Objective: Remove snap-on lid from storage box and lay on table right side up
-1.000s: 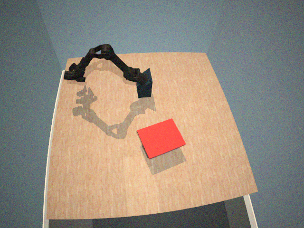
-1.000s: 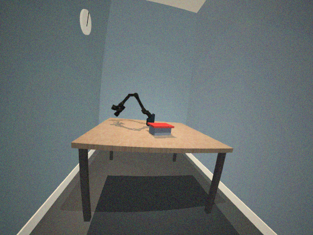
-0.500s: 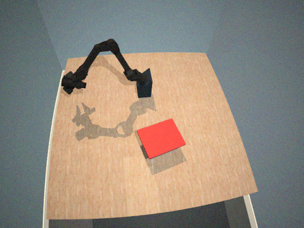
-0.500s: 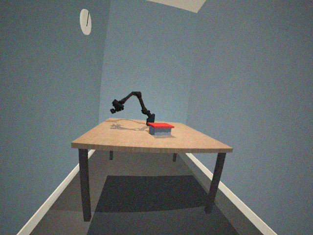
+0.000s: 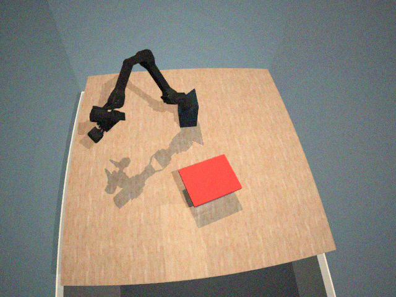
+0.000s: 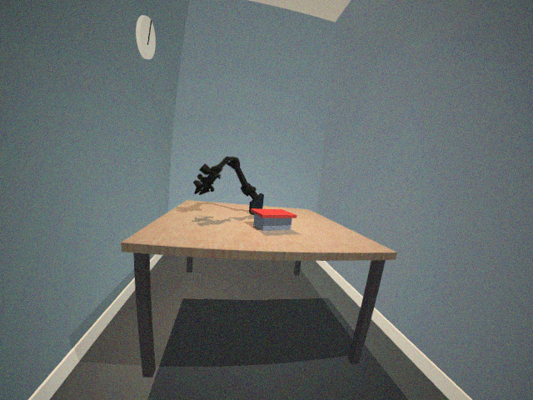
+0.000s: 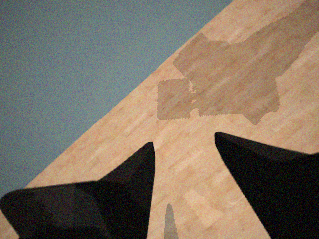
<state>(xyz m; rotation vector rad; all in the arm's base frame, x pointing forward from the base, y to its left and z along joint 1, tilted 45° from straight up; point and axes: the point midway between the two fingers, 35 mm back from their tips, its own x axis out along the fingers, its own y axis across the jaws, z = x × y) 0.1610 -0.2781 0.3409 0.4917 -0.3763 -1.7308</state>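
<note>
Now: the red lid 270 mm ahead of my gripper tip, 520 mm to the left of it and 40 mm below it. From my gripper tip the other things lie so: grey-blue storage box 270 mm ahead, 520 mm to the left, 90 mm below.
</note>
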